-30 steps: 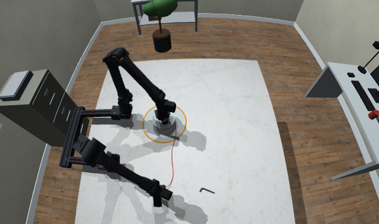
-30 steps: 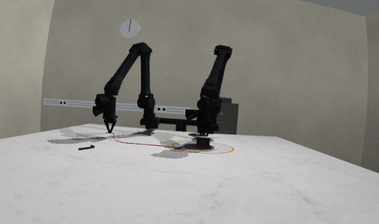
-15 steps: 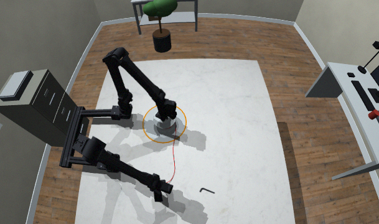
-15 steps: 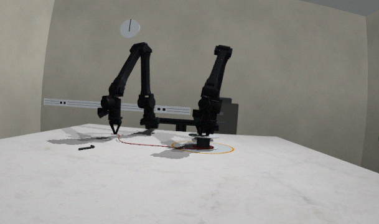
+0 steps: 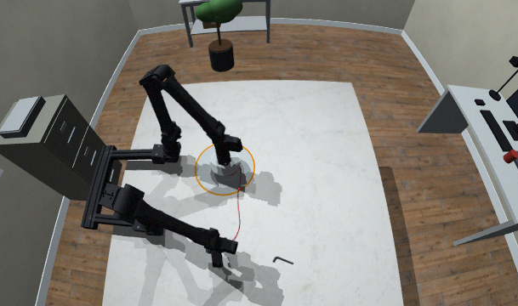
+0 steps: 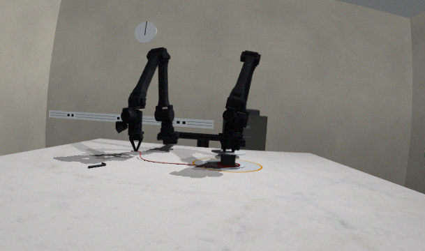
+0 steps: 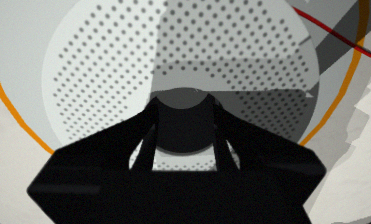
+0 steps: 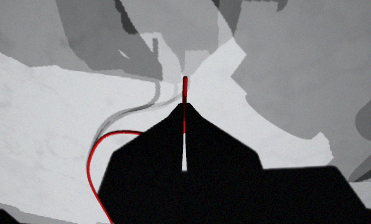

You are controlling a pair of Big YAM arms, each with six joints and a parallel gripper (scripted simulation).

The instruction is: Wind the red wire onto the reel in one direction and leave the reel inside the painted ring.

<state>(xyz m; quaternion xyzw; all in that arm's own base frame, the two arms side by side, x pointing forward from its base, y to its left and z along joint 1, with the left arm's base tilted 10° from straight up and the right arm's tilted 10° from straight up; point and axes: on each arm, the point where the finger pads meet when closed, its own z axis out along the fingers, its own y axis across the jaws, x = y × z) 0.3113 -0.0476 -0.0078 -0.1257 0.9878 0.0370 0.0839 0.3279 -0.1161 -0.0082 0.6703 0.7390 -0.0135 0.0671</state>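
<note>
Now: left hand 30 mm above the reel. Round my left hand: black hex key: 320 mm ahead, 490 mm to the right, 50 mm below; then orange painted ring: 10 mm behind, 60 mm below.
</note>
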